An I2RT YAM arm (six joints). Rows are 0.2 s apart.
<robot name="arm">
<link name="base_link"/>
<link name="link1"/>
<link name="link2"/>
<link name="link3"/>
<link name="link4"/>
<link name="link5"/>
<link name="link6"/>
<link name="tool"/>
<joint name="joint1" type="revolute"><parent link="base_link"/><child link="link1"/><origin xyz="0.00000 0.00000 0.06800" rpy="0.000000 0.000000 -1.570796"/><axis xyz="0 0 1"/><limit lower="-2.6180" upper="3.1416"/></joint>
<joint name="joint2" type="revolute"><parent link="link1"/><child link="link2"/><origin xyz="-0.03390 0.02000 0.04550" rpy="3.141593 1.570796 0.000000"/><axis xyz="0 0 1"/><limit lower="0.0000" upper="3.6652"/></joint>
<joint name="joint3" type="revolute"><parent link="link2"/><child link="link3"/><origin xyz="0.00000 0.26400 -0.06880" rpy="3.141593 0.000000 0.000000"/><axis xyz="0 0 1"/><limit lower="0.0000" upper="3.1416"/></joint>
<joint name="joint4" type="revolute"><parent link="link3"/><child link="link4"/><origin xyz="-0.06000 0.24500 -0.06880" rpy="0.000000 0.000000 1.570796"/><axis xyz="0 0 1"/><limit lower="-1.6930" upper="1.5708"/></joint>
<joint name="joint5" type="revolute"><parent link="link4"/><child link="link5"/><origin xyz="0.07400 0.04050 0.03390" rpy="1.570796 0.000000 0.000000"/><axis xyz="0 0 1"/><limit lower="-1.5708" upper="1.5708"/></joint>
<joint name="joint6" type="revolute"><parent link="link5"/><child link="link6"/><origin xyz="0.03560 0.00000 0.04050" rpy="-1.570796 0.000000 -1.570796"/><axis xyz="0 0 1"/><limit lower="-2.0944" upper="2.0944"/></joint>
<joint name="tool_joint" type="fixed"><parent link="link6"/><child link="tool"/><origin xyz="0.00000 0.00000 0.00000" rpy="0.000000 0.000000 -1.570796"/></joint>
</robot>
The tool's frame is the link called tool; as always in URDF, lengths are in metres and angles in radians.
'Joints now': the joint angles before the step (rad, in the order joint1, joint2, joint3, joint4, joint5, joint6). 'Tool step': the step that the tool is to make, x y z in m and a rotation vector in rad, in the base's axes. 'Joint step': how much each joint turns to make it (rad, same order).
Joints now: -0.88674, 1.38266, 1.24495, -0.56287, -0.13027, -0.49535
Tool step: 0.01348, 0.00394, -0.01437, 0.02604, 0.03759, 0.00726
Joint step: 0.04579, 0.03053, -0.01793, 0.00611, 0.03662, 0.01679
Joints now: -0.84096, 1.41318, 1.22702, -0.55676, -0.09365, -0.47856
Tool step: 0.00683, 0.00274, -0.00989, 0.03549, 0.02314, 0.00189
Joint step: 0.02326, 0.02059, -0.00915, -0.01031, 0.01067, 0.01983
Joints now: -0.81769, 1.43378, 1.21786, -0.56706, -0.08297, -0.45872
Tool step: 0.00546, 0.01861, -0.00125, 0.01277, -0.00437, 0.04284
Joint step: 0.05492, -0.03395, -0.03205, -0.00648, 0.00000, 0.01715
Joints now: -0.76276, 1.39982, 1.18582, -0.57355, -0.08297, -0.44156
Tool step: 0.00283, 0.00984, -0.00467, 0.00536, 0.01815, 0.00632
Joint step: 0.03318, -0.01296, -0.02403, -0.00495, 0.02479, 0.01335
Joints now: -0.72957, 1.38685, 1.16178, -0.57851, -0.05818, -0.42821
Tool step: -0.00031, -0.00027, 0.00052, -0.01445, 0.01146, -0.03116
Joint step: 0.00303, -0.00076, 0.00114, -0.00037, 0.03699, 0.01181
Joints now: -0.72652, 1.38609, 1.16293, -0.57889, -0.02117, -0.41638
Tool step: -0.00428, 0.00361, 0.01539, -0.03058, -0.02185, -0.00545
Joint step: 0.00075, -0.03013, 0.02595, -0.01947, 0.01029, -0.00154
